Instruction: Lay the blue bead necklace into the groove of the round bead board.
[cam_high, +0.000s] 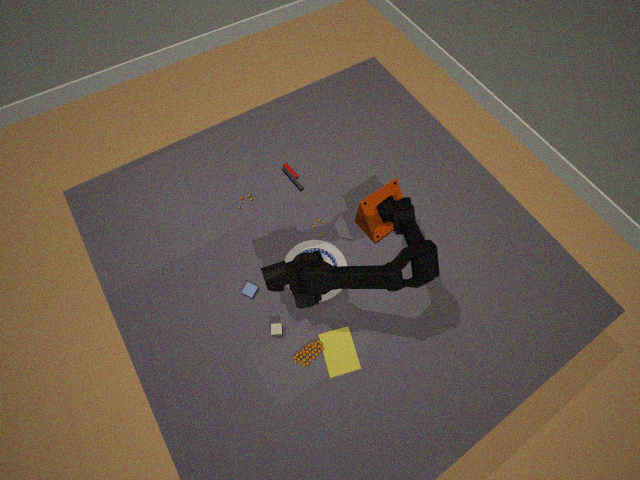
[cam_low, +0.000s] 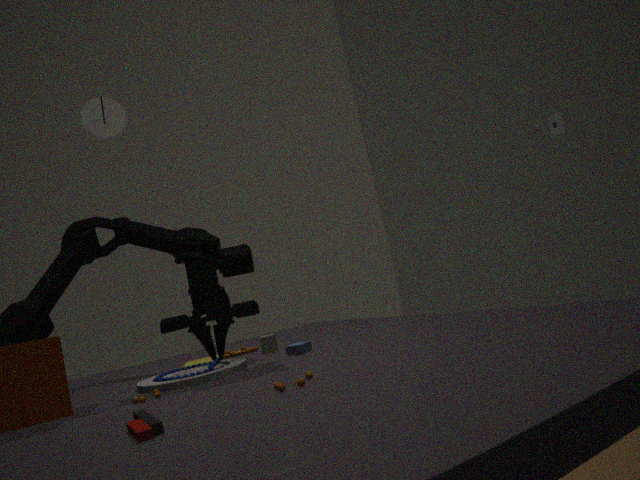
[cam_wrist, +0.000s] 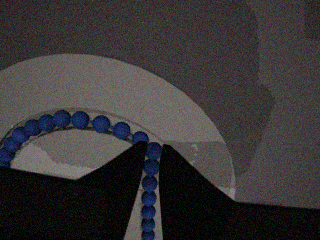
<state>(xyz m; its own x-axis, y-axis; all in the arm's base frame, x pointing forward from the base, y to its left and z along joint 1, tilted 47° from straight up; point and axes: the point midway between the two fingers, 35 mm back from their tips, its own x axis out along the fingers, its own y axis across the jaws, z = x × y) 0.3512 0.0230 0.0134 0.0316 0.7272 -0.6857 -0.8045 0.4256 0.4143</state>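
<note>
The round white bead board lies 6 cm behind my gripper tip, 2 cm to the right of it and 1 cm below it. Round my gripper tip: cream cube (14 cm ahead, 5 cm to the left); then yellow sheet (3 cm ahead, 20 cm to the left, 2 cm below); then light blue cube (13 cm ahead, 9 cm to the right, 1 cm below).
</note>
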